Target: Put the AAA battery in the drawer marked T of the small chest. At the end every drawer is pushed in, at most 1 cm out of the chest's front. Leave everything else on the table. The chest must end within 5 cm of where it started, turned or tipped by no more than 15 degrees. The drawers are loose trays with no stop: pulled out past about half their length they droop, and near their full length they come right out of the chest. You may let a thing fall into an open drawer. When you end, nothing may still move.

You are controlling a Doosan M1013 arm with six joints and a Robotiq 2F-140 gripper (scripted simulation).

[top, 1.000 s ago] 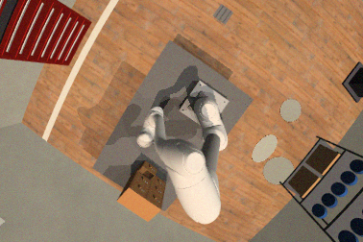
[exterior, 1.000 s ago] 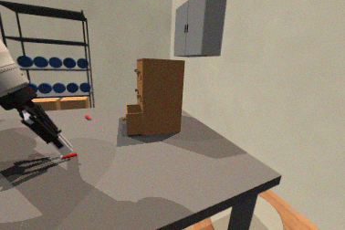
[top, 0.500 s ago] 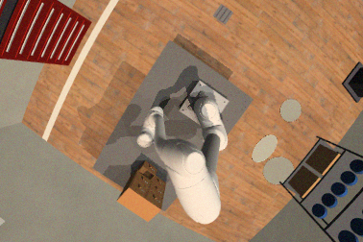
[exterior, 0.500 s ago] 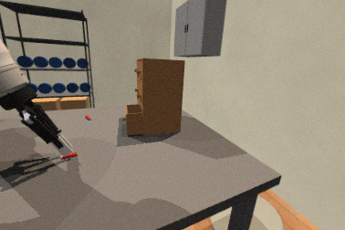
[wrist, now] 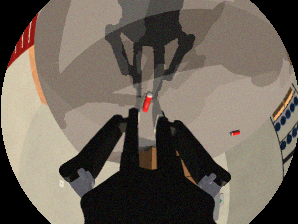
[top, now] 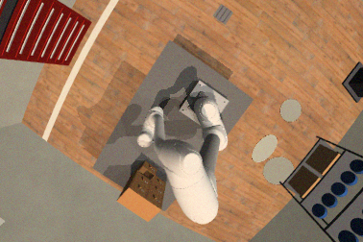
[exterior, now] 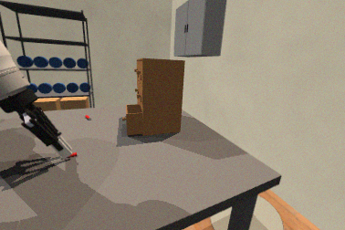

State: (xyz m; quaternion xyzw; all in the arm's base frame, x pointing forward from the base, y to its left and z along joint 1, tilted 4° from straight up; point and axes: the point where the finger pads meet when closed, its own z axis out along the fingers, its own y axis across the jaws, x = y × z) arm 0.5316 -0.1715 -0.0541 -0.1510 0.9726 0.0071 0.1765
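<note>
The red AAA battery lies 4 cm below my hand and 2 cm ahead of it. Round my hand: drawer (29 cm ahead, 18 cm to the left, 1 cm below).
</note>
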